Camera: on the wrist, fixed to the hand. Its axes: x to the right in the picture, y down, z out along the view.
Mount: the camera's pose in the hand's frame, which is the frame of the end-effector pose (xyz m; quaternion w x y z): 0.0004 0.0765 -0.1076 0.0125 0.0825 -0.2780 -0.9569
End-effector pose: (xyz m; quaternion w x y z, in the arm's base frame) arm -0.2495 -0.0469 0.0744 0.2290 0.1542 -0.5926 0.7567
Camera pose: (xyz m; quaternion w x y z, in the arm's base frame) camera -0.2862 0.0425 -0.0155 0.5495 0.7983 0.1389 -0.2037
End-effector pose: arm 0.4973 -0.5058 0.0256 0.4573 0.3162 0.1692 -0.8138
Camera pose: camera 0.6010 -0.4854 -0.0535 0.7521 0.3465 -0.1104 0.5497
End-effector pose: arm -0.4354 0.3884 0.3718 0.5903 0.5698 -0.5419 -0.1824
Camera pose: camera -0.3748 0.4609 0.4640 0.3648 -0.5237 -0.3593 0.6809
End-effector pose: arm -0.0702 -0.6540 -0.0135 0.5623 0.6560 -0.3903 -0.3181
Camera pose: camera 0.0103 -0.6065 0.0797 0.4600 -0.3396 -0.4403 0.6922
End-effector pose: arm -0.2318 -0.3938 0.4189 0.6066 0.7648 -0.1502 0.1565
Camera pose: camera -0.2697 -0.3057 0.5096 0.0525 0.2469 0.5743 -0.7788
